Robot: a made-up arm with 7 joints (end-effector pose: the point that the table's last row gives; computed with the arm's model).
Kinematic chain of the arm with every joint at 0, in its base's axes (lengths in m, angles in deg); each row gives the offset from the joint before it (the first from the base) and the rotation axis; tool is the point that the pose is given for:
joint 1: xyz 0 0 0.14 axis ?
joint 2: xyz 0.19 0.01 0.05 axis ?
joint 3: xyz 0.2 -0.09 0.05 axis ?
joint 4: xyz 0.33 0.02 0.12 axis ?
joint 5: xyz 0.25 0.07 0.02 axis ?
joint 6: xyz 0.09 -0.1 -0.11 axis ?
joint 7: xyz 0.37 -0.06 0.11 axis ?
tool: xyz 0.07 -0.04 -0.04
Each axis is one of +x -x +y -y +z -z.
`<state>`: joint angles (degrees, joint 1 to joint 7).
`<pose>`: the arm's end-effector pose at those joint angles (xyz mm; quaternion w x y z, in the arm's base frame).
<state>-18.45 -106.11 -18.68 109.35 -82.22 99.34 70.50</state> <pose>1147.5 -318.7 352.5 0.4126 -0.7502 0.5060 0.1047</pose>
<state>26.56 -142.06 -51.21 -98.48 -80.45 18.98 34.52</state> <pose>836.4 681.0 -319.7 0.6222 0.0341 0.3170 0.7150</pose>
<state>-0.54 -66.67 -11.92 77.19 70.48 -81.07 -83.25</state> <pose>982.1 247.6 -231.8 0.5197 -0.4030 0.0921 0.7477</pose>
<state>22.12 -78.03 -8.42 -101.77 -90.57 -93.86 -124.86</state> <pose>1020.7 -526.6 -108.7 0.8062 -0.0494 -0.1978 -0.5554</pose>
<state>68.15 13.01 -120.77 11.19 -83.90 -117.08 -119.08</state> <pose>-215.8 -599.1 -218.8 0.2306 -0.7425 0.6257 -0.0636</pose>
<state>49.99 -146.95 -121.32 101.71 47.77 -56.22 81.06</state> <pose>1.3 379.7 534.9 0.1733 -0.2547 -0.6805 -0.6649</pose>
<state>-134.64 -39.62 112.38 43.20 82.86 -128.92 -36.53</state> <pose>-642.2 -564.9 79.8 0.2987 -0.1685 -0.5067 -0.7910</pose>
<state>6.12 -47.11 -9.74 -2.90 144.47 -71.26 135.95</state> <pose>799.1 -496.5 -151.4 0.5938 0.1116 0.2562 -0.7546</pose>
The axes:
joint 1: +y
joint 2: -x
joint 3: -y
joint 4: +x
joint 5: -y
joint 6: +z
joint 7: -x

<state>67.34 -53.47 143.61 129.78 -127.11 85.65 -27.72</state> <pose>-285.8 -52.7 281.4 0.0800 0.0629 0.3126 0.9444</pose>
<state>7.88 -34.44 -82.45 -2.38 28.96 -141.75 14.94</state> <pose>349.8 -83.4 -244.1 0.3435 -0.4180 0.4987 -0.6772</pose>
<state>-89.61 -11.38 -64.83 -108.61 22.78 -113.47 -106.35</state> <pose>124.1 71.6 1232.2 0.3285 0.1598 -0.8364 0.4086</pose>
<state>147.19 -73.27 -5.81 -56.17 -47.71 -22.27 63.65</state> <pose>-1299.1 -284.0 -252.9 0.1701 -0.0348 -0.8636 -0.4733</pose>
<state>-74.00 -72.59 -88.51 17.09 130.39 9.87 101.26</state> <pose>444.9 67.1 932.4 0.7305 -0.0350 -0.4986 -0.4654</pose>
